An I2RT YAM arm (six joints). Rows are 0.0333 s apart.
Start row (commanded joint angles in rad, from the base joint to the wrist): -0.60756, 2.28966, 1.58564, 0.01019, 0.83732, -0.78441
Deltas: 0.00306, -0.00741, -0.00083, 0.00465, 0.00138, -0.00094; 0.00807, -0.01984, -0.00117, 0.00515, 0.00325, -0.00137; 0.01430, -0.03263, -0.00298, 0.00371, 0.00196, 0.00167; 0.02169, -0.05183, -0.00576, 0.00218, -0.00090, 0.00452; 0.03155, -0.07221, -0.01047, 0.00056, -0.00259, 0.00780; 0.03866, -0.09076, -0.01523, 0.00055, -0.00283, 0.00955; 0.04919, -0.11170, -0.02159, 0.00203, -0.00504, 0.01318; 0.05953, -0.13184, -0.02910, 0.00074, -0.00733, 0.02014; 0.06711, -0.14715, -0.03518, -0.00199, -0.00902, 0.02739; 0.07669, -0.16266, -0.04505, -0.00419, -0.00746, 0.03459; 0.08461, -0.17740, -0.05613, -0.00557, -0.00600, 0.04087; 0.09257, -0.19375, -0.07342, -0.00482, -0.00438, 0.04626; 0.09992, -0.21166, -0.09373, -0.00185, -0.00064, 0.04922; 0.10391, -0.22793, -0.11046, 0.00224, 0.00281, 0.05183; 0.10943, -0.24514, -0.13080, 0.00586, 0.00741, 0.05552; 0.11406, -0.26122, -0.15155, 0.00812, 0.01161, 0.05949; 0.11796, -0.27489, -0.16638, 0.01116, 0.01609, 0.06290; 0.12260, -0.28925, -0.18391, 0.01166, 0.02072, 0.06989; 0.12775, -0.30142, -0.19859, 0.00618, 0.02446, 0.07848; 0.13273, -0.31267, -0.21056, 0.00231, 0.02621, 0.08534; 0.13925, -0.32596, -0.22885, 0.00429, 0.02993, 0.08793; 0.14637, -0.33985, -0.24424, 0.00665, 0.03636, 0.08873
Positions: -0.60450, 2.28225, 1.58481, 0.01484, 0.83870, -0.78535; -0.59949, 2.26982, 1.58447, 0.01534, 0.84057, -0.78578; -0.59326, 2.25703, 1.58266, 0.01390, 0.83928, -0.78274; -0.58587, 2.23783, 1.57988, 0.01237, 0.83642, -0.77989; -0.57601, 2.21745, 1.57517, 0.01075, 0.83473, -0.77661; -0.56890, 2.19890, 1.57041, 0.01074, 0.83449, -0.77486; -0.55837, 2.17796, 1.56405, 0.01222, 0.83228, -0.77123; -0.54803, 2.15782, 1.55654, 0.01093, 0.82999, -0.76427; -0.54045, 2.14251, 1.55046, 0.00820, 0.82830, -0.75702; -0.53087, 2.12700, 1.54059, 0.00600, 0.82986, -0.74982; -0.52295, 2.11226, 1.52951, 0.00462, 0.83132, -0.74354; -0.51499, 2.09591, 1.51222, 0.00537, 0.83294, -0.73815; -0.50764, 2.07800, 1.49191, 0.00834, 0.83668, -0.73519; -0.50365, 2.06173, 1.47518, 0.01243, 0.84013, -0.73258; -0.49813, 2.04452, 1.45484, 0.01605, 0.84473, -0.72889; -0.49350, 2.02844, 1.43409, 0.01831, 0.84893, -0.72492; -0.48960, 2.01477, 1.41926, 0.02135, 0.85341, -0.72151; -0.48496, 2.00041, 1.40173, 0.02185, 0.85804, -0.71452; -0.47981, 1.98824, 1.38705, 0.01637, 0.86178, -0.70593; -0.47483, 1.97699, 1.37508, 0.01250, 0.86353, -0.69907; -0.46831, 1.96370, 1.35679, 0.01448, 0.86725, -0.69648; -0.46119, 1.94981, 1.34140, 0.01684, 0.87368, -0.69568
